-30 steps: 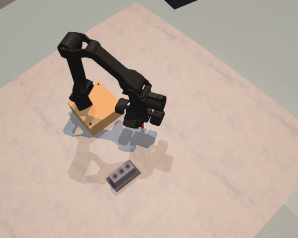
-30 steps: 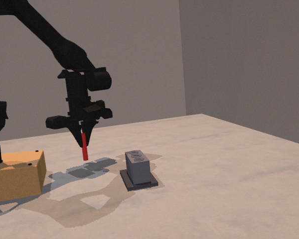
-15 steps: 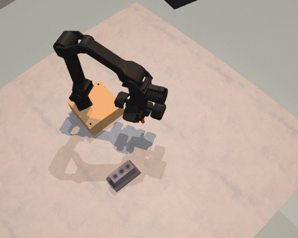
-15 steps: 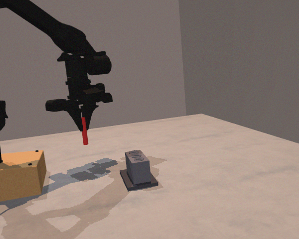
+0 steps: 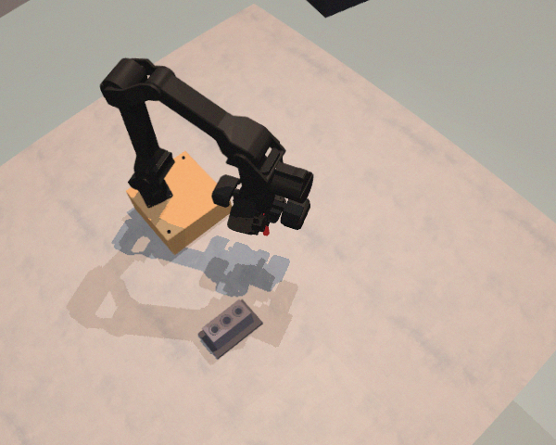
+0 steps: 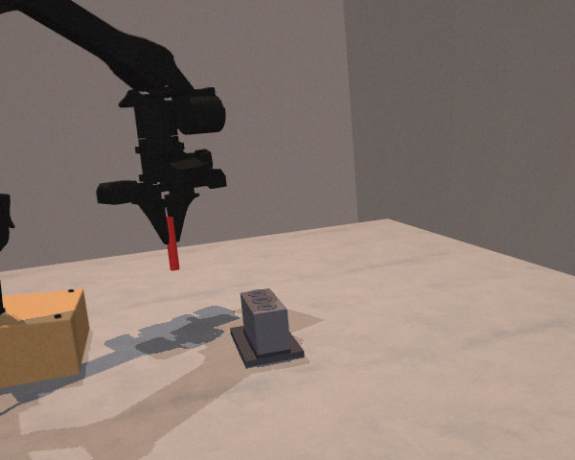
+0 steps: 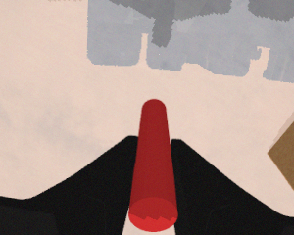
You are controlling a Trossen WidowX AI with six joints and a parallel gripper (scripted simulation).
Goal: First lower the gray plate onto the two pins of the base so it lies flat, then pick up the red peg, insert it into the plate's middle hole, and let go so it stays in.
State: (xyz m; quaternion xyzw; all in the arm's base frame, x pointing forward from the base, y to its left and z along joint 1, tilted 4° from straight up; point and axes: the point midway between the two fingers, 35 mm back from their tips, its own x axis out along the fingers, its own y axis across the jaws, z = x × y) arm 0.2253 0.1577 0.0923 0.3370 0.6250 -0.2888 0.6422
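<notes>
Now: the gray plate 160 mm to the right of my gripper tip, 120 mm ahead of it and 70 mm below it. The rest, counted from my gripper tip: dark base: 160 mm to the right, 120 mm ahead, 100 mm below; then red peg: right at my gripper tip.
</notes>
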